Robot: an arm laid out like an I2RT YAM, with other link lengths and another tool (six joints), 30 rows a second.
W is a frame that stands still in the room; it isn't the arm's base.
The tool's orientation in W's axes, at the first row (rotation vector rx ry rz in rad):
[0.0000 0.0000 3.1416]
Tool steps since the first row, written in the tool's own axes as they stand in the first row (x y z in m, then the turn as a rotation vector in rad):
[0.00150 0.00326 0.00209 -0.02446 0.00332 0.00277]
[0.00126 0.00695 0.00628 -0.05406 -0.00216 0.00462]
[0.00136 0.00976 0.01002 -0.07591 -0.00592 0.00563]
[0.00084 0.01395 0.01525 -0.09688 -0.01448 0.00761]
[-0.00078 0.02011 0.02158 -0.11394 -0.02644 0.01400]
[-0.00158 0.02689 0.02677 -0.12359 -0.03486 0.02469]
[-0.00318 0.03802 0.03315 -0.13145 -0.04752 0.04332]
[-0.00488 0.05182 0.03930 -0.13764 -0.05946 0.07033]
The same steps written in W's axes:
[-0.00150 -0.00326 0.00209 0.02446 -0.00332 0.00277]
[-0.00126 -0.00695 0.00628 0.05406 0.00216 0.00462]
[-0.00136 -0.00976 0.01002 0.07591 0.00592 0.00563]
[-0.00084 -0.01395 0.01525 0.09688 0.01448 0.00761]
[0.00078 -0.02011 0.02158 0.11394 0.02644 0.01400]
[0.00158 -0.02689 0.02677 0.12359 0.03486 0.02469]
[0.00318 -0.03802 0.03315 0.13145 0.04752 0.04332]
[0.00488 -0.05182 0.03930 0.13764 0.05946 0.07033]

